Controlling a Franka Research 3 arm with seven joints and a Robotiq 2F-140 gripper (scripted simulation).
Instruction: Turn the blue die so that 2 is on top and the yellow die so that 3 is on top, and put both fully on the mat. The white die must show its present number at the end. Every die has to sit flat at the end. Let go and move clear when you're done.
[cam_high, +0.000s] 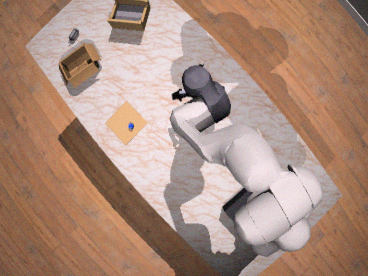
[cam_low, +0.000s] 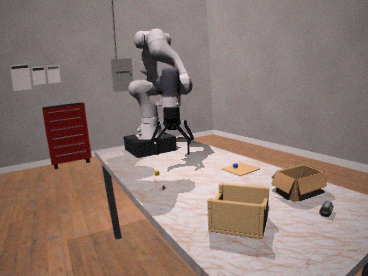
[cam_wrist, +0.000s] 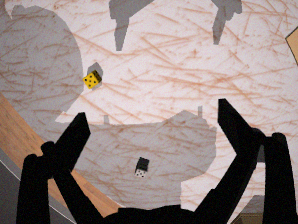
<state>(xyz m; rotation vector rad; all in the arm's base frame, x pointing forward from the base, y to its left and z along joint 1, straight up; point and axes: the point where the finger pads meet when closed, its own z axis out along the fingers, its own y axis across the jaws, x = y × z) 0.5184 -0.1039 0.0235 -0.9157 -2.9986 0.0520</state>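
The yellow die lies 11 cm below my hand, 7 cm behind it and 6 cm to the right of it. Round my hand: white die: 12 cm to the right, 11 cm below, 11 cm ahead; blue die: 30 cm to the left, 11 cm below, 11 cm ahead; tan mat: 30 cm to the left, 14 cm ahead, 12 cm below.
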